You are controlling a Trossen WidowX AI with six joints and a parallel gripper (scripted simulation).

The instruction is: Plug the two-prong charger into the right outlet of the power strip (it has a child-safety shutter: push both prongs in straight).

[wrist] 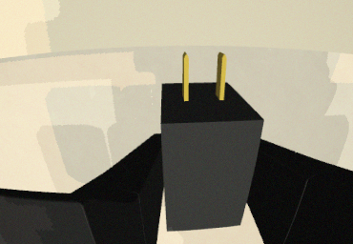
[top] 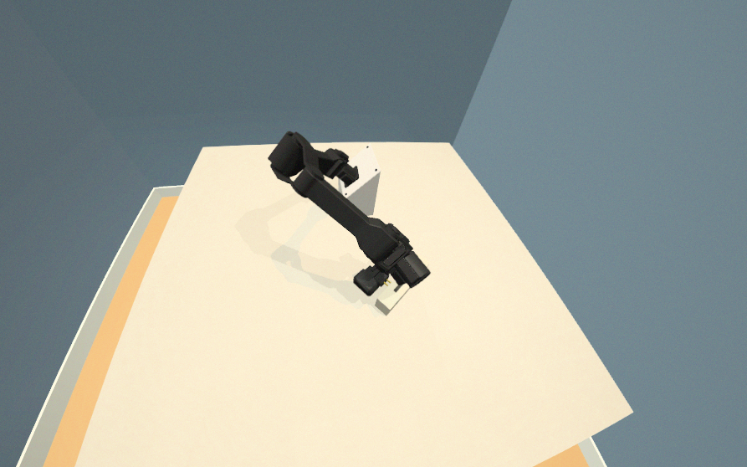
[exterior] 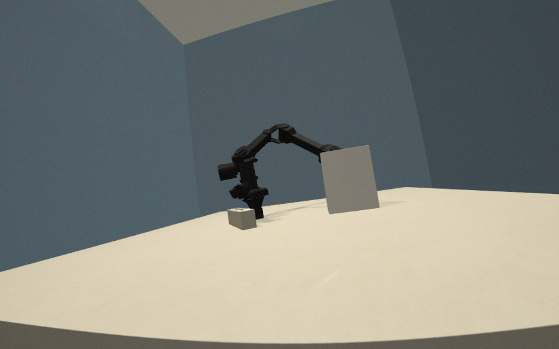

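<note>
My gripper tip is now 10 mm short of the black charger, 10 mm to the right of it and 10 mm below it.
</note>
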